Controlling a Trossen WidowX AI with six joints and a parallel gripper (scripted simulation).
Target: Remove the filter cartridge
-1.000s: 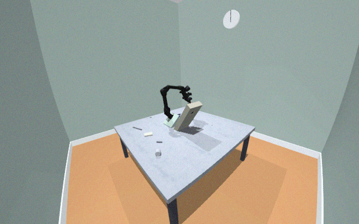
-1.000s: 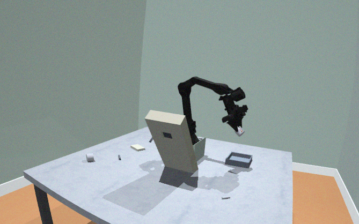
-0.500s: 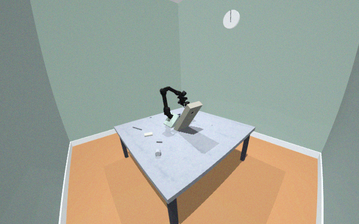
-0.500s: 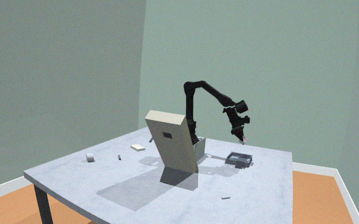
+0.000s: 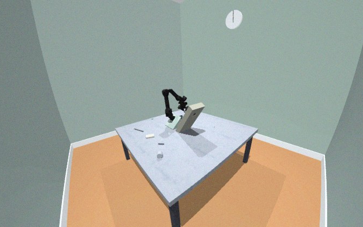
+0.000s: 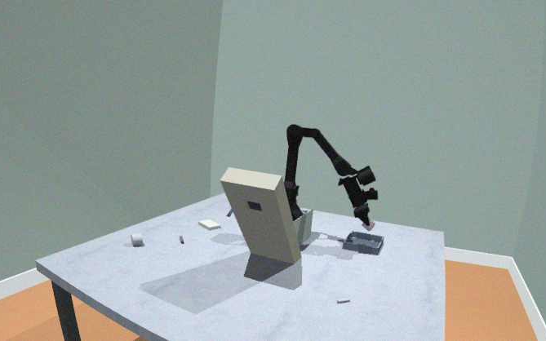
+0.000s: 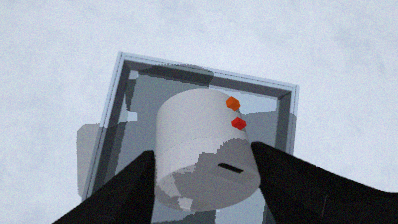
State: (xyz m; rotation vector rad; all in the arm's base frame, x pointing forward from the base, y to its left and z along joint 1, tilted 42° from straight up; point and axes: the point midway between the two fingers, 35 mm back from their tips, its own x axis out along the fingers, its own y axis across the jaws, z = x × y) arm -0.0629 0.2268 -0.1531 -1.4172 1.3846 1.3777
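The grey tray is 10 mm to the right of my gripper tip and 90 mm below it. Round my gripper tip: round filter cartridge right at my gripper tip; beige block 160 mm ahead, 670 mm to the right, 90 mm below; pale peg 500 mm ahead, 40 mm to the left, 100 mm below.
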